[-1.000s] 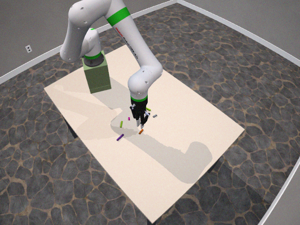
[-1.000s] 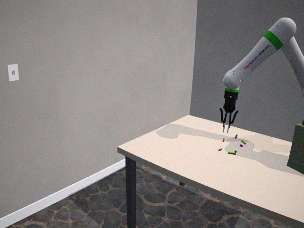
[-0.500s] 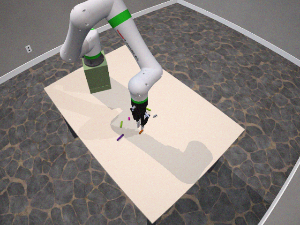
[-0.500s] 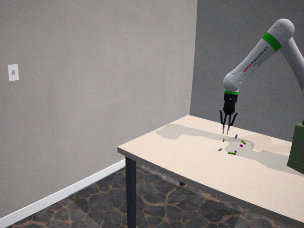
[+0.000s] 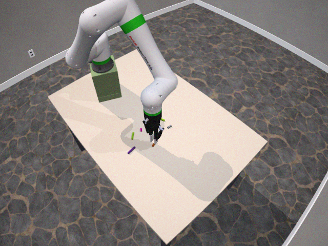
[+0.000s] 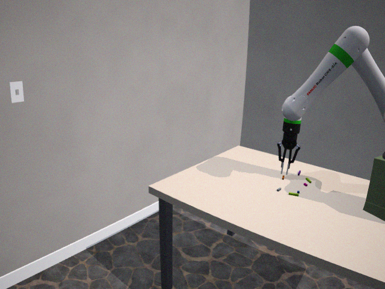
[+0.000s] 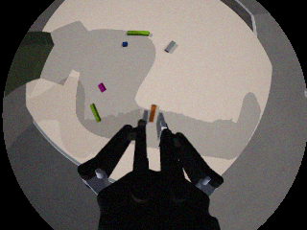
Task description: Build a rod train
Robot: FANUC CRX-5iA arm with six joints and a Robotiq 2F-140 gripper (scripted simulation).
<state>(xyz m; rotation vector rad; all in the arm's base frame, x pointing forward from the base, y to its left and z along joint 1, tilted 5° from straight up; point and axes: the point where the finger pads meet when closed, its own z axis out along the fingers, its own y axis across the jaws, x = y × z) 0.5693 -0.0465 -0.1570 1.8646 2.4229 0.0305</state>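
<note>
The orange rod is 6 cm below my hand. Round my hand: magenta rod: 14 cm behind, 1 cm to the left, 6 cm below; purple rod: 6 cm behind, 13 cm to the right, 6 cm below; grey rod: 3 cm behind, 16 cm to the left, 6 cm below.
</note>
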